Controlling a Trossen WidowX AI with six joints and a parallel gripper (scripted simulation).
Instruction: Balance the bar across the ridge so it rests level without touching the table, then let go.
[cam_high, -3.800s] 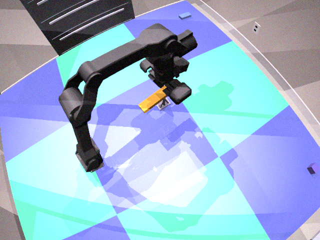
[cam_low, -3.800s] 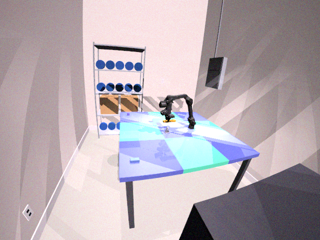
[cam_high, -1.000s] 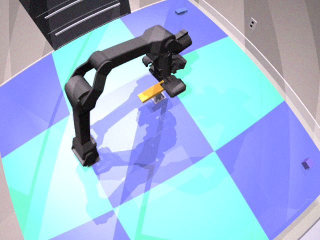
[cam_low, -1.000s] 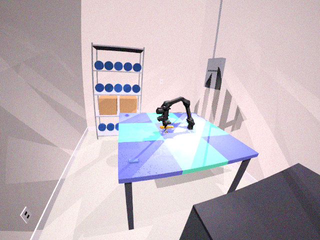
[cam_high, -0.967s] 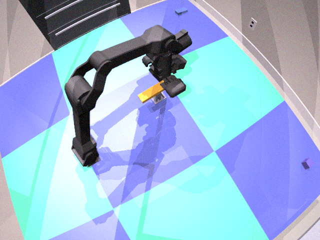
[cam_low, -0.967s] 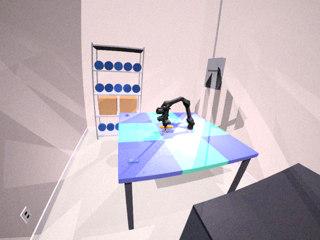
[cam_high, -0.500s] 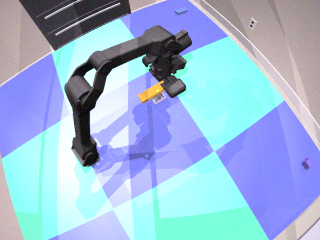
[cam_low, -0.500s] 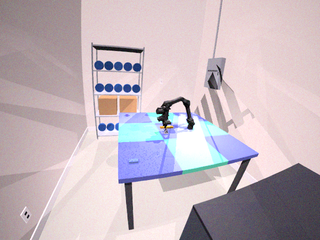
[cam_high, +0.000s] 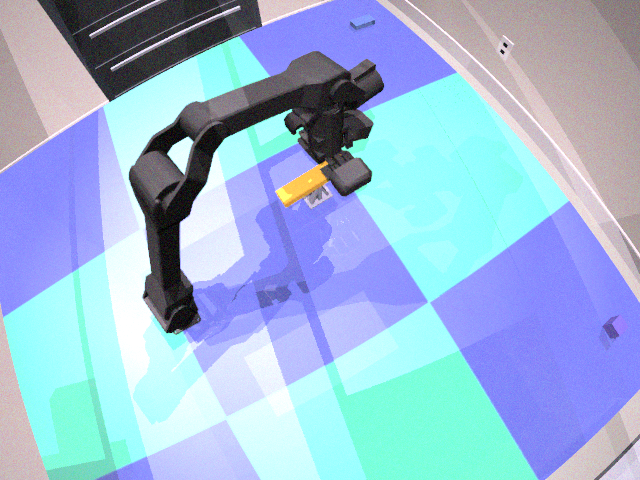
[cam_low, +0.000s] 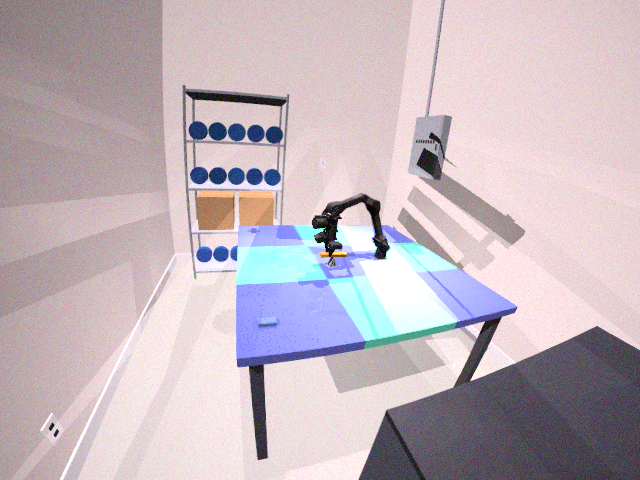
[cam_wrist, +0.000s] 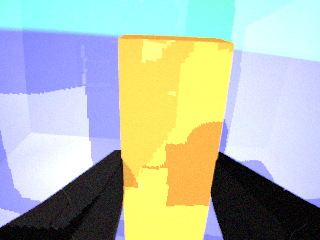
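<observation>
My gripper tip is now 30 mm past the orange bar. From my gripper tip the other things lie so: small purple cube 580 mm to the right, 360 mm ahead, 50 mm below; then small blue block 420 mm to the left, 360 mm ahead, 60 mm below.
</observation>
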